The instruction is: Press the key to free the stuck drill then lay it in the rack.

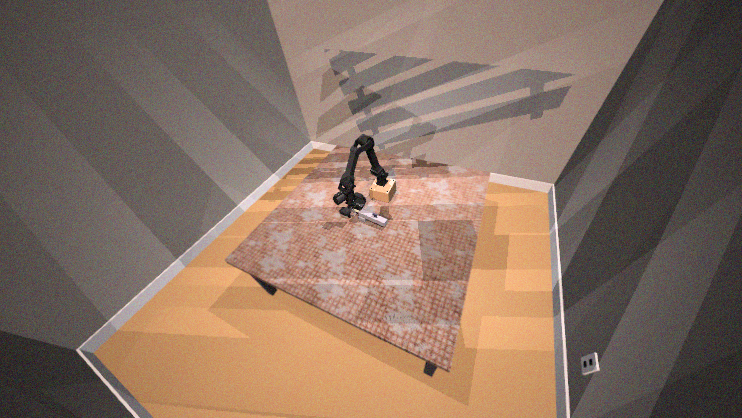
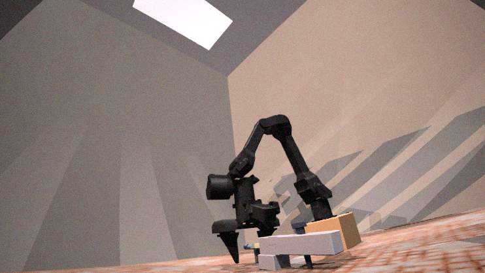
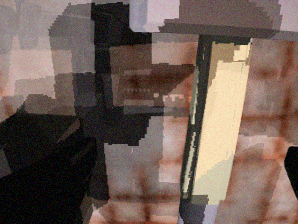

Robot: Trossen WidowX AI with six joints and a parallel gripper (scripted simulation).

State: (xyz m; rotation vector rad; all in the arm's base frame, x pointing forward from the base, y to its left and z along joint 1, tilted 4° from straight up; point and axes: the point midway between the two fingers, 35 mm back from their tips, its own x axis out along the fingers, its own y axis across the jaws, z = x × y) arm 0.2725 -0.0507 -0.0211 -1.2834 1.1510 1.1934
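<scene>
Right now my gripper tip is 4 cm to the right of the drill and 3 cm below it. Also, from my gripper tip: dark key (16 cm to the left, 4 cm above, 1 cm behind); then dark block (7 cm behind, 3 cm to the right); then grey block (14 cm to the left, 2 cm above, 1 cm behind).
</scene>
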